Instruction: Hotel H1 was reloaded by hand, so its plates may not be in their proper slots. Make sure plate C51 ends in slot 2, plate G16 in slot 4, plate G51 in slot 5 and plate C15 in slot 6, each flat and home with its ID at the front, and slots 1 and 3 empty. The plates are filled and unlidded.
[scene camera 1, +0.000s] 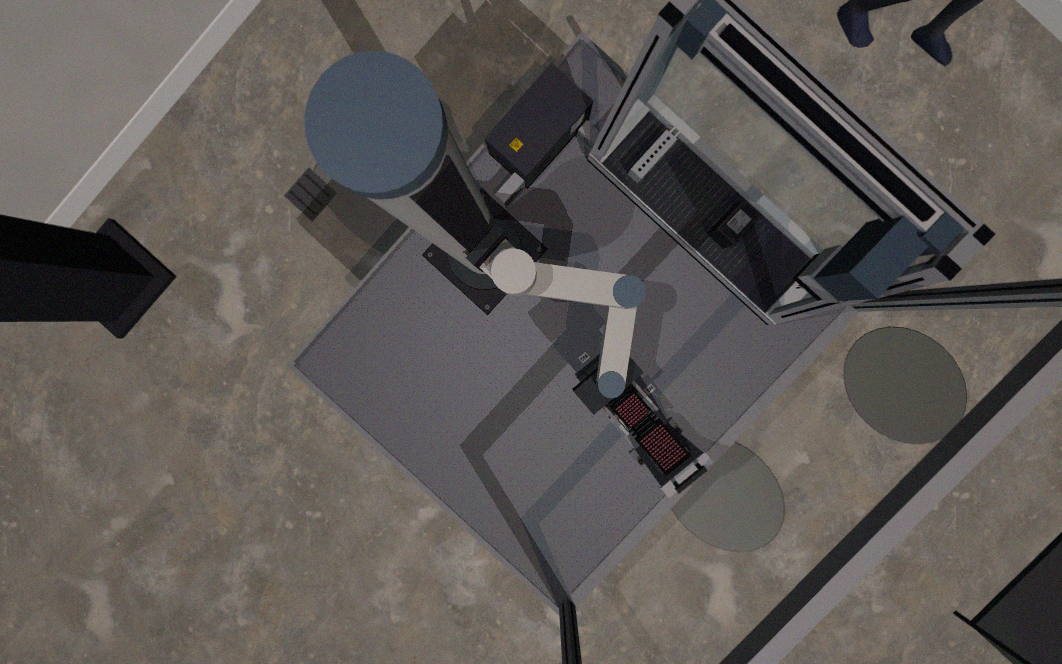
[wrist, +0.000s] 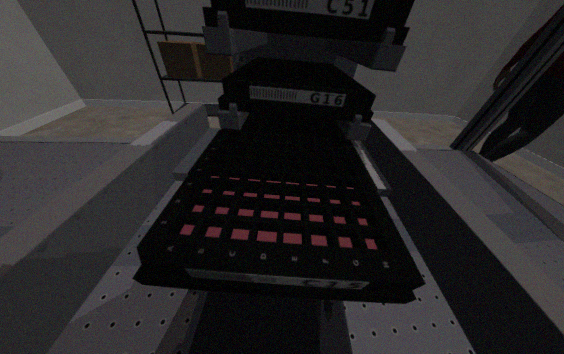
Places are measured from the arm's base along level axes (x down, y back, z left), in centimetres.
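Where they show: gripper, fingertip midpoint: (scene camera 1: 642, 421) (wrist: 286, 126).
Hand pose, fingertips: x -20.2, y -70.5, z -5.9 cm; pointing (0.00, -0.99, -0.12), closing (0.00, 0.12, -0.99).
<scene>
Things, the pixels of their top centre, and the offset from my fingertips. "spot": a spot on its surface instead.
- Plate C15, middle of its top: (wrist: 285, 150) (scene camera 1: 636, 415) dx +0.4, dy +2.2, dz +0.3 cm
- hotel, surface spot: (wrist: 357, 130) spot: dx -0.7, dy +1.7, dz -3.8 cm
- Plate G16, middle of its top: (wrist: 296, 69) dx -2.4, dy -5.5, dz -1.1 cm
- Plate C51, middle of its top: (wrist: 302, 7) dx -6.0, dy -5.5, dz -1.1 cm
- red-welled plate, middle of its top: (scene camera 1: 663, 448) dx -9.5, dy -5.5, dz -1.1 cm
- dark box with a yellow label, surface spot: (scene camera 1: 540, 121) spot: dx +7.4, dy +81.7, dz +45.8 cm
Plate C15 (scene camera 1: 632, 410) (wrist: 280, 215), black with red-filled wells, is level in my gripper (scene camera 1: 632, 410) (wrist: 286, 126), which is shut on its sides. Its ID faces the wrist camera. Its far end points at the hotel (wrist: 357, 130); whether it touches the hotel is hidden. Plate G16 (wrist: 300, 95) lies on hotel ledges just beyond and above C15. Plate C51 (wrist: 310, 20) lies on higher ledges above G16, partly cut off by the frame. In the scene view a red-welled plate (scene camera 1: 663, 447) lies at the hotel's top, its ID unreadable. G51 cannot be made out; slot numbers are not readable.
A dark flat stand (scene camera 1: 589, 391) lies beside the arm's end. A framed glass enclosure (scene camera 1: 681, 227) and a dark box with a yellow label (scene camera 1: 540, 121) stand at the table's back. The arm's column (scene camera 1: 374, 121) is at the left. Brown boxes (wrist: 195, 60) sit on a distant shelf.
</scene>
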